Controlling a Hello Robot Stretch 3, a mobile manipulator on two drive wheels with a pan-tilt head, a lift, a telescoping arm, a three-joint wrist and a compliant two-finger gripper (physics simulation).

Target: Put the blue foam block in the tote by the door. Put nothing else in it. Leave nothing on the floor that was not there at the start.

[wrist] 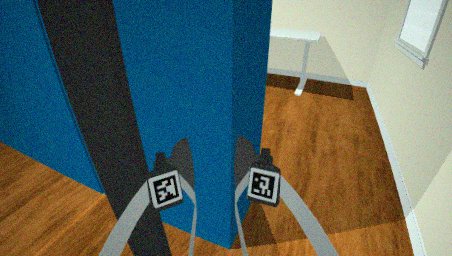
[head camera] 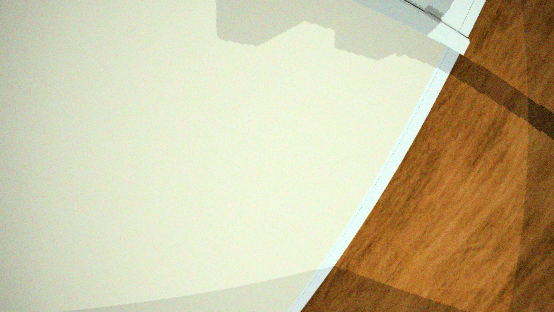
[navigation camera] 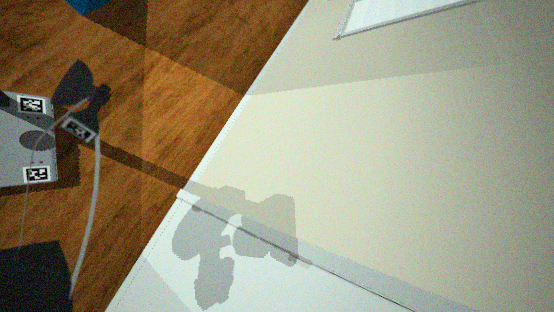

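Pixels of known places: gripper, fingertip midpoint: (navigation camera: pixel 29 45); robot's base, origin of the base link: (navigation camera: pixel 36 138).
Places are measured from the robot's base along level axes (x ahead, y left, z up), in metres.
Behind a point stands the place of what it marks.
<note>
My gripper (wrist: pixel 213 154) @(x 0.015, y 0.108, z 1.031 m) (navigation camera: pixel 91 90) is open. Its two fingertips stand apart with nothing between them. In the wrist view they show in front of a tall blue partition. In the navigation view the gripper is at the left, over the wooden floor, beside the grey robot base. The blue foam block and the tote do not show in any of the views.
The blue partition (wrist: pixel 185 65) (navigation camera: pixel 87 5) @(x 0.151, y 0.597, z 0.120 m) has a vertical corner near the gripper in the wrist view. A dark post (wrist: pixel 95 90) crosses it. A white table (wrist: pixel 295 35) stands beyond, at the right. A cream wall (head camera: pixel 225 150) @(x 0.902, y -0.010, z 0.774 m) (navigation camera: pixel 400 150) @(x 0.940, y 0.042, z 1.331 m) borders the wooden floor (head camera: pixel 450 200) @(x 0.680, y 0.157, z 0.000 m).
</note>
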